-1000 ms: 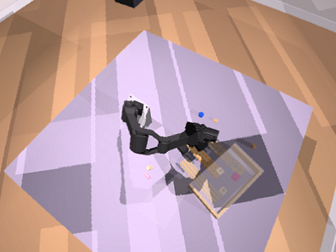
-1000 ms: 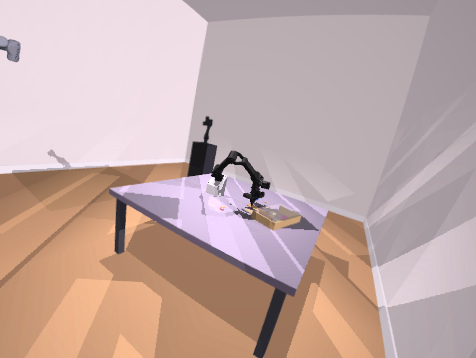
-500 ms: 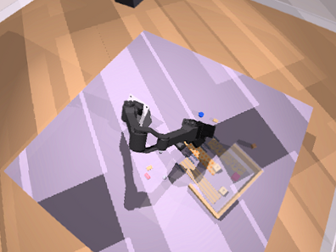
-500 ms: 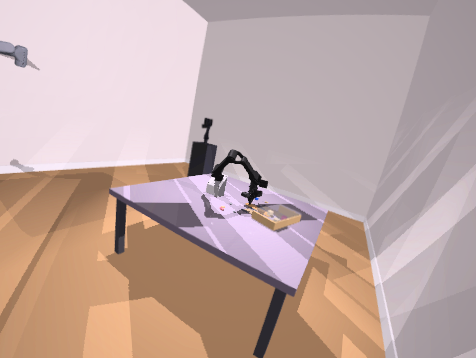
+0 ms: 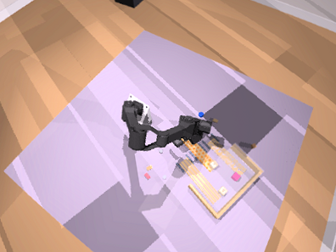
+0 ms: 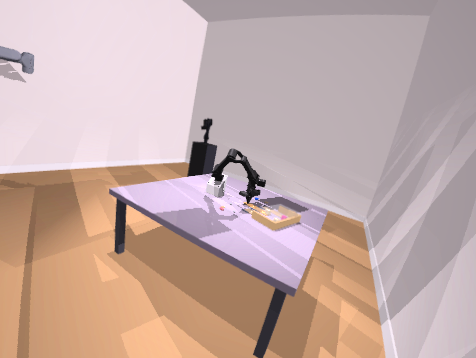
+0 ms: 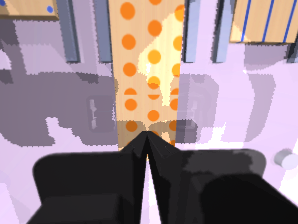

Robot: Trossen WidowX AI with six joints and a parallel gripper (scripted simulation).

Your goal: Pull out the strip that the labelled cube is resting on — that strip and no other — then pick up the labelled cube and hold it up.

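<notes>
Right now my gripper tip is 90 mm short of the orange dotted strip and 30 mm to the left of it.
</notes>
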